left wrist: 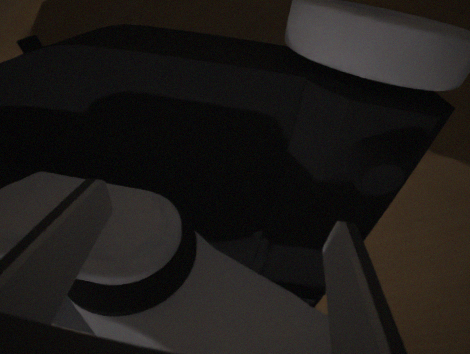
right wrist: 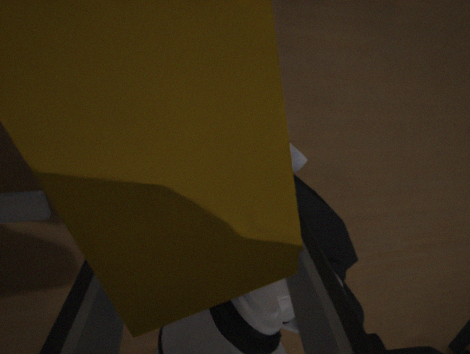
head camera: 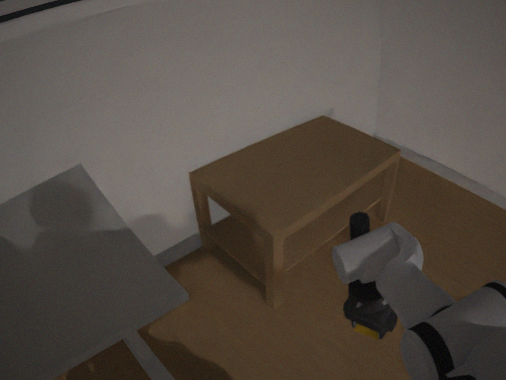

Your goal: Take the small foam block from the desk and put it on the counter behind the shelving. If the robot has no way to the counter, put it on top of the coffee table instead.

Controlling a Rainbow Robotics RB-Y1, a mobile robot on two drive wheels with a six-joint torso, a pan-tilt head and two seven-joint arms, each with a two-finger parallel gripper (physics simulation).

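Frame: origin at the robot's base, x ahead, y left, z up, level; centimetres.
Seen in the pictures: left gripper, between the fingertips: [left wrist: 217,215]; right gripper, between the fingertips: [right wrist: 206,225] [head camera: 368,329].
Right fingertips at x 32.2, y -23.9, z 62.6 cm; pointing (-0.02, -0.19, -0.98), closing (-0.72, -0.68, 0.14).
Offsets run from my right fingertips to a thing's top centre. "spot": to the spot under its first point. Level surfaces: height alone.
The yellow foam block @(dx +3.1, dy -2.2, dz +3.6 cm) [head camera: 366,331] [right wrist: 165,125] is held between the fingers of my right gripper [head camera: 370,327], which is shut on it. The block fills much of the right wrist view, and a little of it shows under the gripper in the head view. The wooden coffee table @(dz -17.6 cm) [head camera: 295,175] stands beyond the gripper, in the middle of the head view. The grey desk @(dz +9.4 cm) [head camera: 90,285] is at the left. My left gripper [left wrist: 217,215] is open, with its fingers wide apart above parts of the robot's own body. The counter and the shelving do not show.
A pale wall [head camera: 200,75] runs behind the desk and the coffee table and meets another wall at the right. The desk's leg @(spot: dx +27.3, dy +69.3, dz -57.6 cm) [head camera: 147,356] stands at the lower left. Wooden floor @(dz -62.6 cm) [head camera: 240,340] lies between the desk, the coffee table and my right arm.
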